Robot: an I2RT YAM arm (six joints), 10 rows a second.
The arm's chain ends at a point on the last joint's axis. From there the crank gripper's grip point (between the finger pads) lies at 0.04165 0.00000 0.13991 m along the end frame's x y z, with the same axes.
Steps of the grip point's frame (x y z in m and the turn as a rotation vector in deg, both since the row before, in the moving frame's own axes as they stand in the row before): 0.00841 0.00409 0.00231 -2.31 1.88 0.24; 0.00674 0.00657 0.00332 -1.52 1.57 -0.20; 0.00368 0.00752 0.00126 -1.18 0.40 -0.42; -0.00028 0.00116 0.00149 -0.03 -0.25 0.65; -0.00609 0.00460 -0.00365 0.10 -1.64 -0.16
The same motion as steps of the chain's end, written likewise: 0.00386 -0.00170 0.00387 -2.31 1.88 0.24; 0.00292 0.00303 0.00456 -1.52 1.57 -0.20; 0.00269 0.00495 0.00158 -1.18 0.40 -0.42; 0.00033 0.00062 0.00131 -0.03 -0.25 0.65; -0.00207 0.00496 -0.00478 0.10 -1.64 -0.16
